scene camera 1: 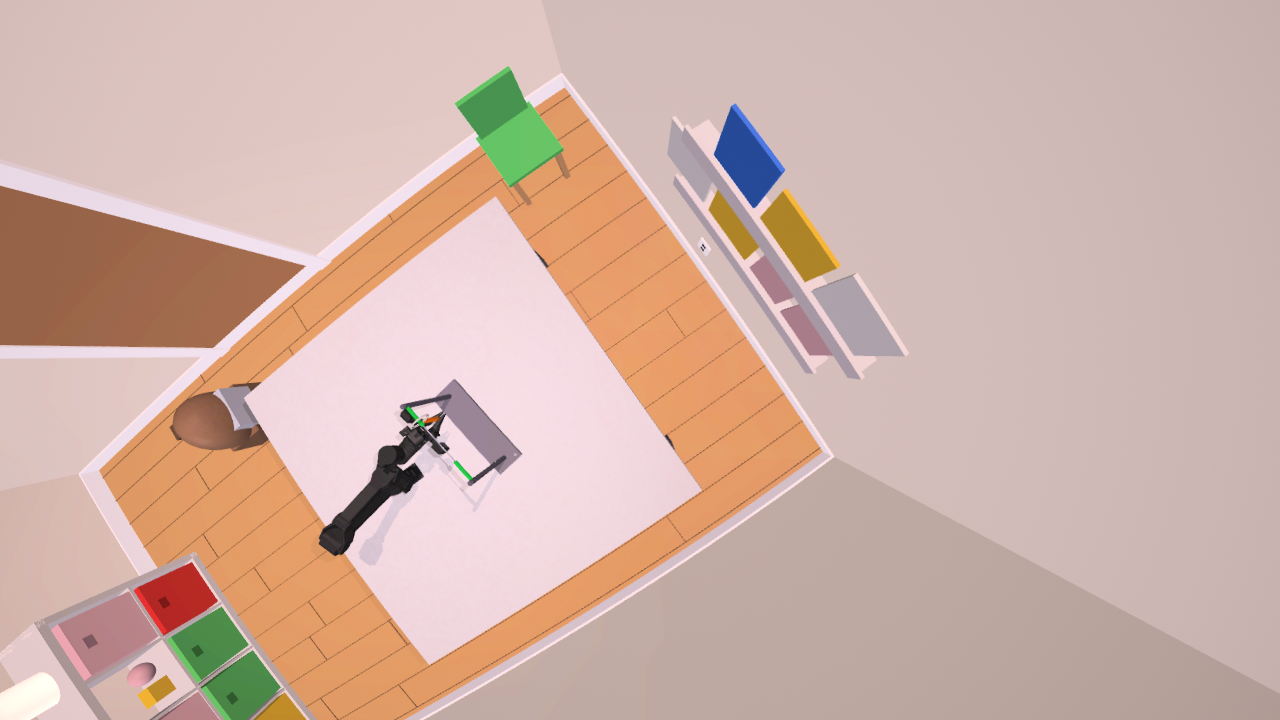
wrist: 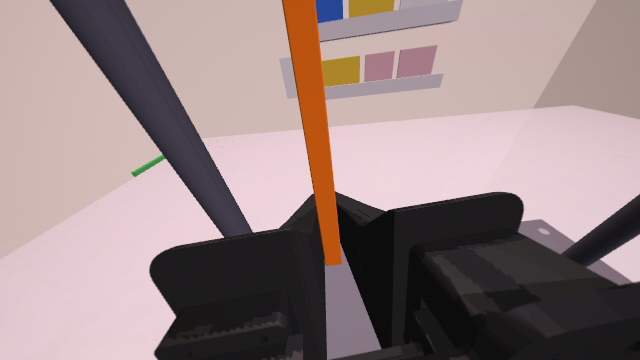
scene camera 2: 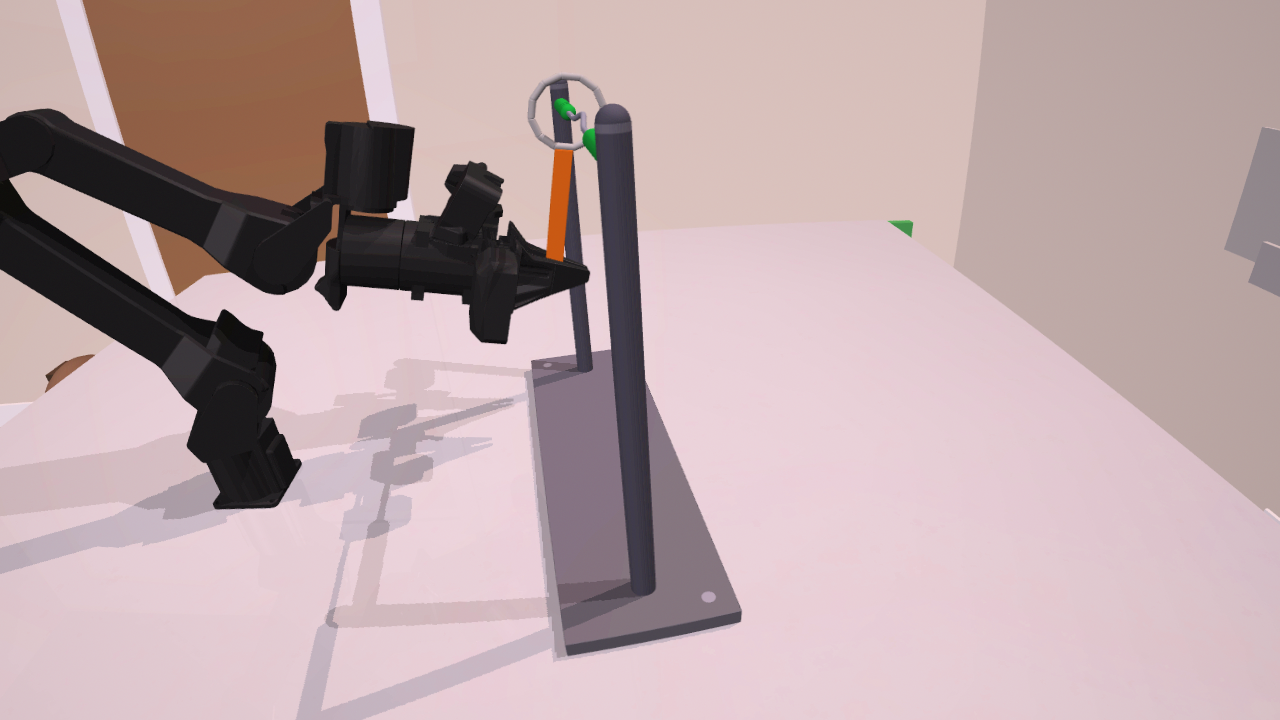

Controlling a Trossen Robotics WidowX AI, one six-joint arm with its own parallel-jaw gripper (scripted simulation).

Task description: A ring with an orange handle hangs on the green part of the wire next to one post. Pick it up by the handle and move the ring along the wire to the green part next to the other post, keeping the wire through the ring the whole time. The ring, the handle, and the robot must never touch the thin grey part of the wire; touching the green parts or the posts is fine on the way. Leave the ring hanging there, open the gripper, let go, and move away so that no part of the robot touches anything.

Path:
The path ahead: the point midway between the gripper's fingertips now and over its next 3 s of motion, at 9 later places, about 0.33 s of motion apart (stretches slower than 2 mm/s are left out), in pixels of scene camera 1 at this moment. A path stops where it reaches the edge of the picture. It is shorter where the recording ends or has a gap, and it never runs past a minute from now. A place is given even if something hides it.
My gripper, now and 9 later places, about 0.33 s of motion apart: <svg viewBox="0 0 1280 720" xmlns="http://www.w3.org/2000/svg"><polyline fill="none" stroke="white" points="444,412 444,411 446,411 445,412 441,415 438,418 436,420 435,422 431,425 425,431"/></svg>

